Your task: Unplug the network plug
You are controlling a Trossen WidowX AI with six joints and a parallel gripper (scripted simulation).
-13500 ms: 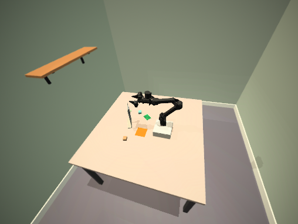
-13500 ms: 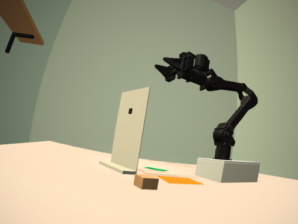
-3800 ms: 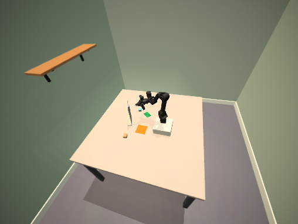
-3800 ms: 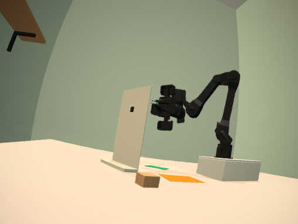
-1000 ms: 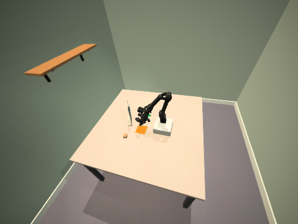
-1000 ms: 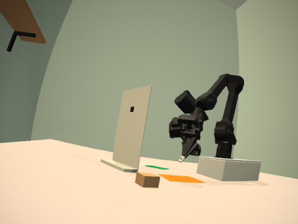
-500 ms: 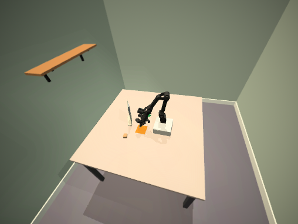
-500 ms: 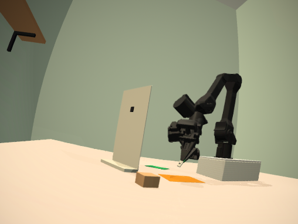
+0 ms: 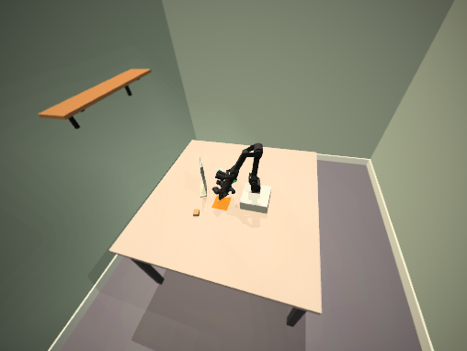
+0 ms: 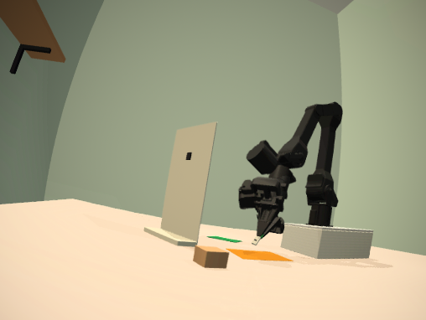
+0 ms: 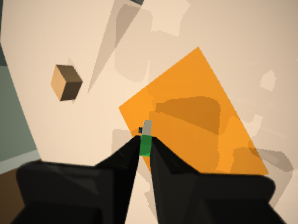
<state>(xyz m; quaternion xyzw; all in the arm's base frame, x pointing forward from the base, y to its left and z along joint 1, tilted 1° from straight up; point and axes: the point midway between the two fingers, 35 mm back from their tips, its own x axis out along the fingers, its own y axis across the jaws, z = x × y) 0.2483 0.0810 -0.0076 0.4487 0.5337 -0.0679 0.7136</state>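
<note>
Right now my gripper tip is 10 mm past the orange square and 40 mm above it. Also, from my gripper tip: beige panel 160 mm ahead, 130 mm to the right, 90 mm above; network plug right at my gripper tip; brown block 150 mm ahead, 120 mm to the left, 30 mm below.
</note>
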